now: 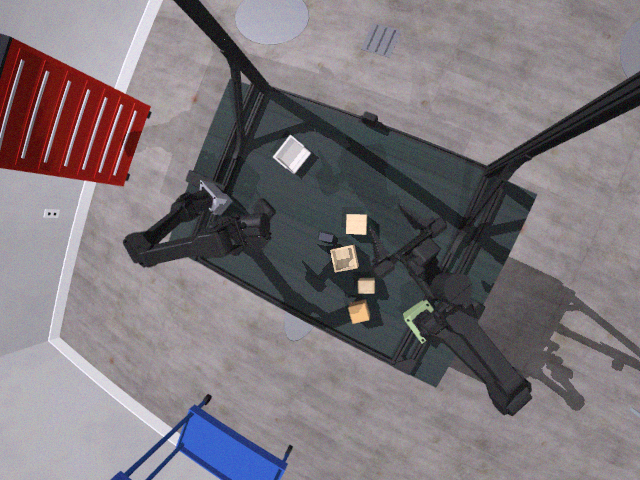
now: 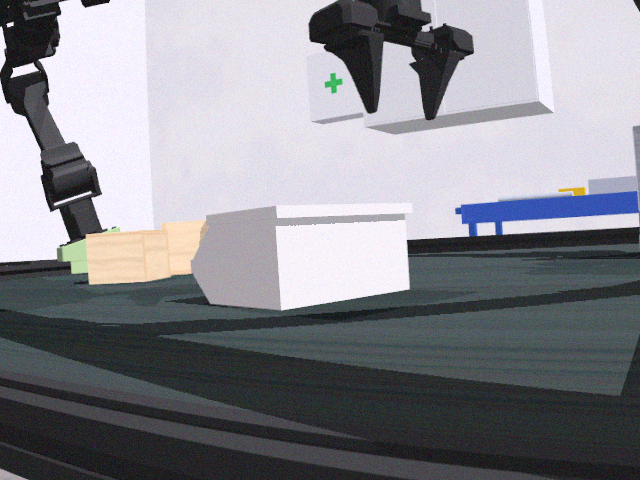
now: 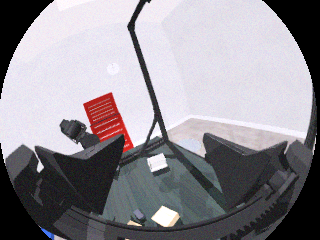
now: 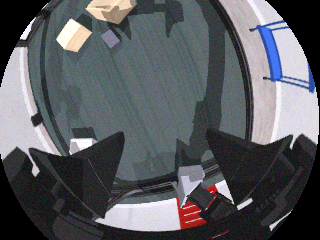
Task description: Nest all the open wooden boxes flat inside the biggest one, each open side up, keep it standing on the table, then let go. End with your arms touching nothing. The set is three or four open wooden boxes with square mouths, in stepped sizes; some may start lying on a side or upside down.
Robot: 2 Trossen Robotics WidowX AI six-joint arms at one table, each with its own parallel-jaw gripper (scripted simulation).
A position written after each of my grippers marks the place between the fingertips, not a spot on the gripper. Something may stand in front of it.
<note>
I see my left gripper (image 1: 384, 215), my right gripper (image 2: 402, 116) and a white bin (image 2: 280, 257).
The white bin is seen too in image 1 (image 1: 290, 153). My left gripper shows as well in image 3 (image 3: 164, 138). My right gripper also shows in image 4 (image 4: 166, 134).
</note>
